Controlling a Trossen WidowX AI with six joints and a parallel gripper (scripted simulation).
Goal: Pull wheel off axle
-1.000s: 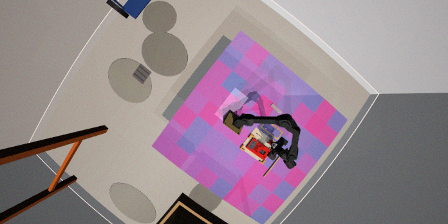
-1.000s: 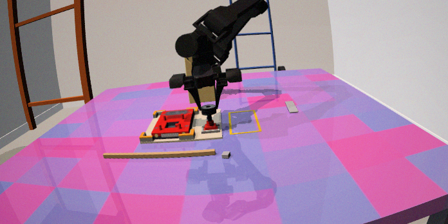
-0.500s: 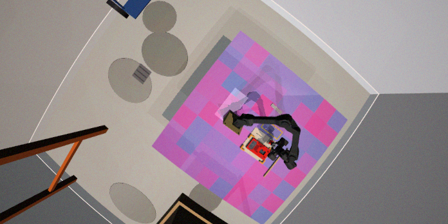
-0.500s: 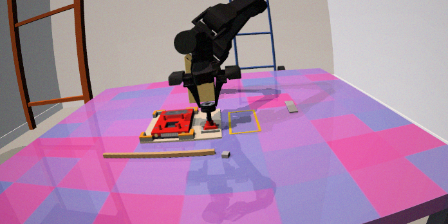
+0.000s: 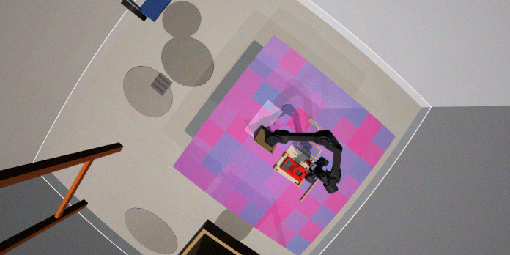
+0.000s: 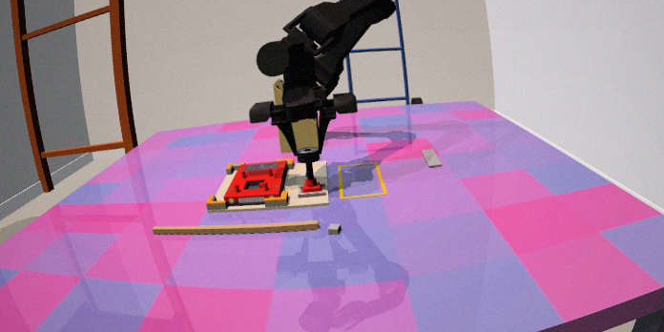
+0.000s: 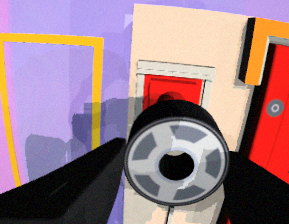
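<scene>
The black axle is 40 mm below my gripper tip. The rest, counted from my gripper tip: grey cube: 170 mm ahead, 30 mm to the left, 70 mm below; then black wheel: right at my gripper tip; then wooden strip: 150 mm ahead, 140 mm to the right, 70 mm below.
</scene>
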